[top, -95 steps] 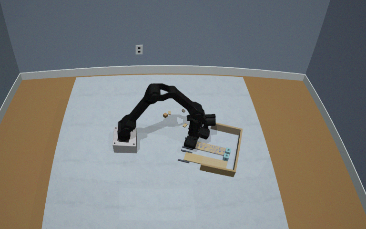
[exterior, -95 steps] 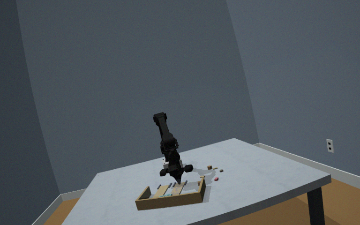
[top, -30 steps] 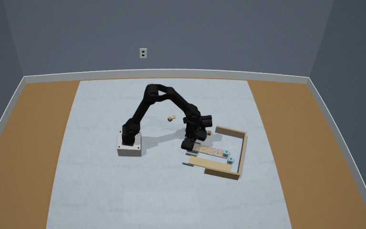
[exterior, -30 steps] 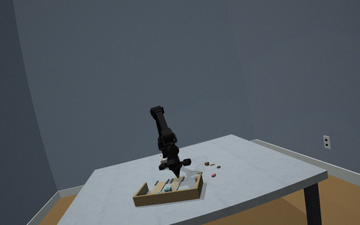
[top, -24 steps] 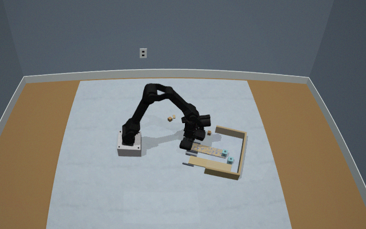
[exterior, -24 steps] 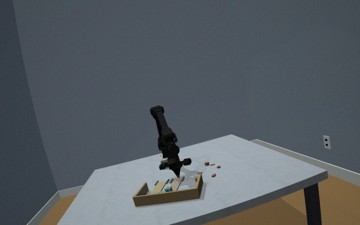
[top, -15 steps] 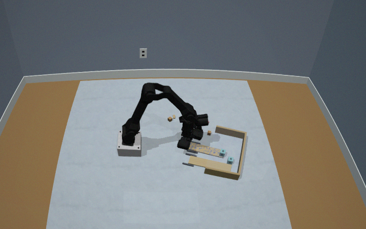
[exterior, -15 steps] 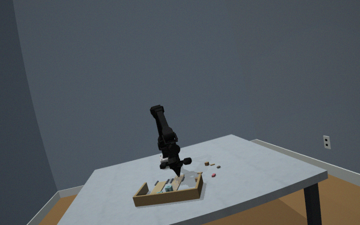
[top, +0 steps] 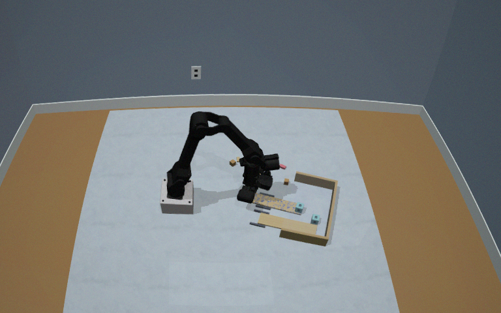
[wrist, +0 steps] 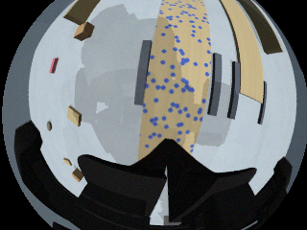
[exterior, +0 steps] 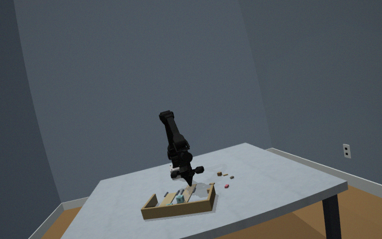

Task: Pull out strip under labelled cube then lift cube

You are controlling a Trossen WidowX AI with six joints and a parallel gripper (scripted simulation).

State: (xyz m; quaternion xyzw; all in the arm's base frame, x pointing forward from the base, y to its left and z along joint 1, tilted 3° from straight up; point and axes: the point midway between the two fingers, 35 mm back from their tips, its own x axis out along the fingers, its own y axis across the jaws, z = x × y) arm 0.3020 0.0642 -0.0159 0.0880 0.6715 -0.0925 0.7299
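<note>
Now: the tan chip 40 mm ahead of my gripper tip and 120 mm to the left of it. From my gripper tip the other things lie so: grey pebble (20 mm ahead, 240 mm to the left); red piece (140 mm ahead, 190 mm to the left).
</note>
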